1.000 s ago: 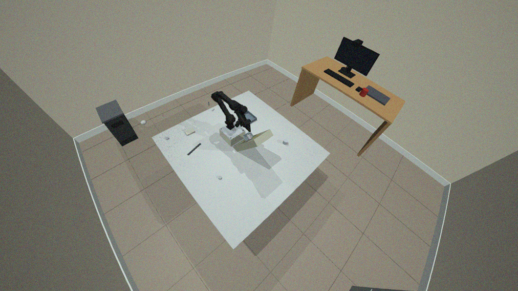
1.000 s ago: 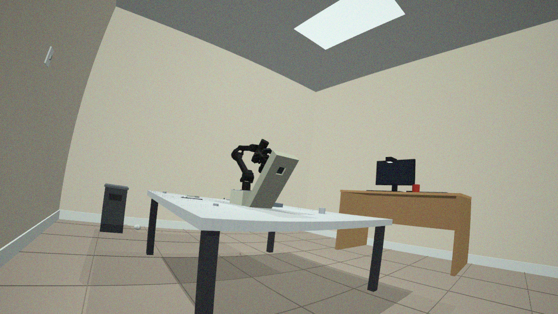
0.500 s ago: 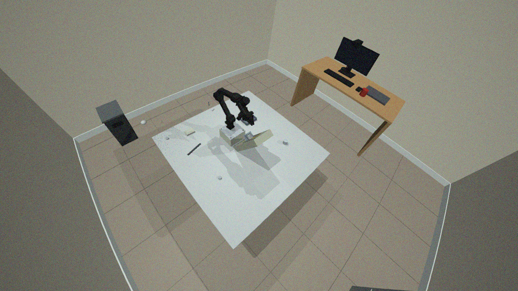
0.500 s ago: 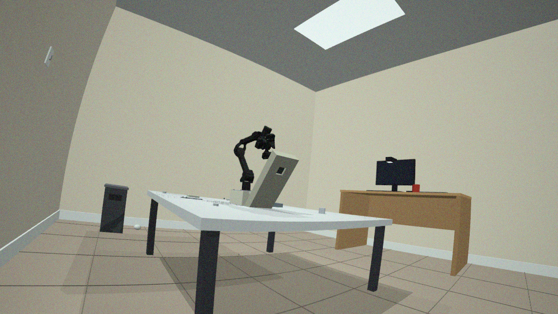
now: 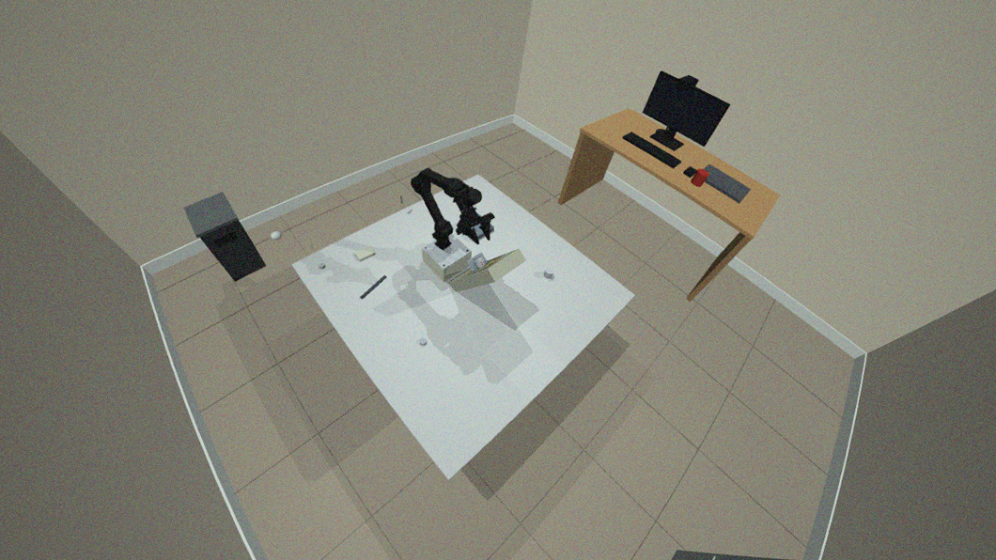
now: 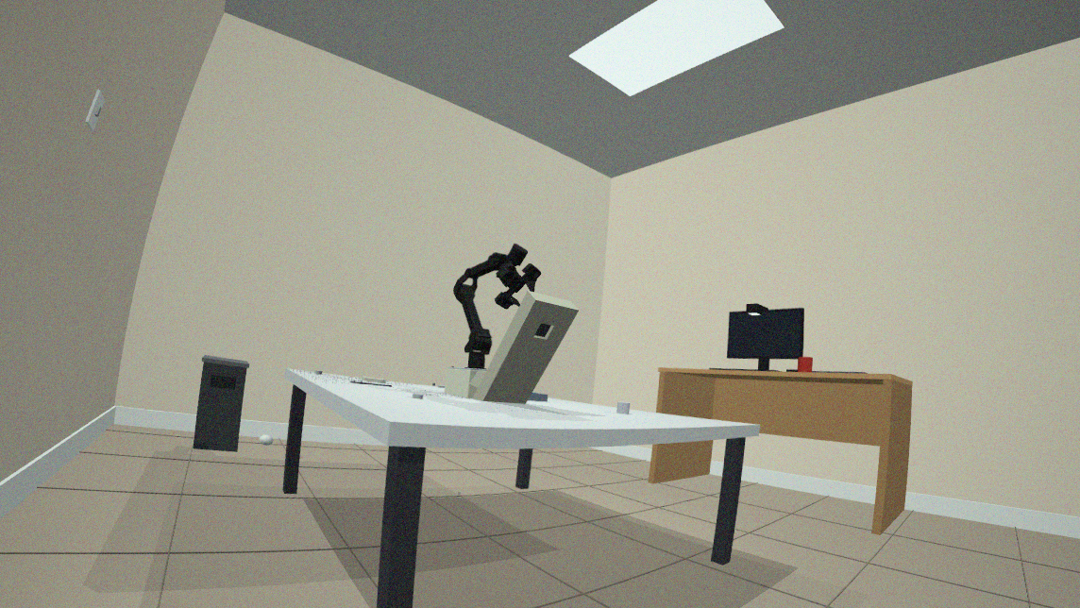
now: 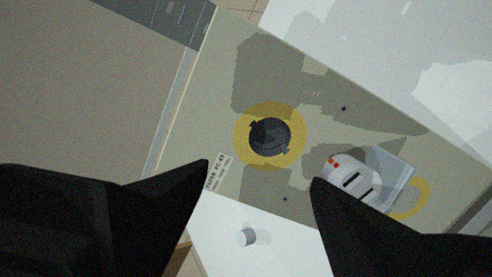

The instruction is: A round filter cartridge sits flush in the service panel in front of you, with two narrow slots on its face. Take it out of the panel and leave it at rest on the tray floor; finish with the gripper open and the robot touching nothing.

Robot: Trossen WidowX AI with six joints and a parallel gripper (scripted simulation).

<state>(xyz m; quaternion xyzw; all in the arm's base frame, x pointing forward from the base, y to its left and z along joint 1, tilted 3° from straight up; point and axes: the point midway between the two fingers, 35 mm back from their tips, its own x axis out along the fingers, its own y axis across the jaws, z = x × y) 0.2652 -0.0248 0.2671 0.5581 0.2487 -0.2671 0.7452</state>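
My gripper tip is now 140 mm above the grey round filter cartridge and 10 mm past it. Also, from my gripper tip: small beige block: 590 mm behind, 350 mm below, 240 mm to the right; then grey square tray: 350 mm below, 320 mm to the left, 300 mm behind.
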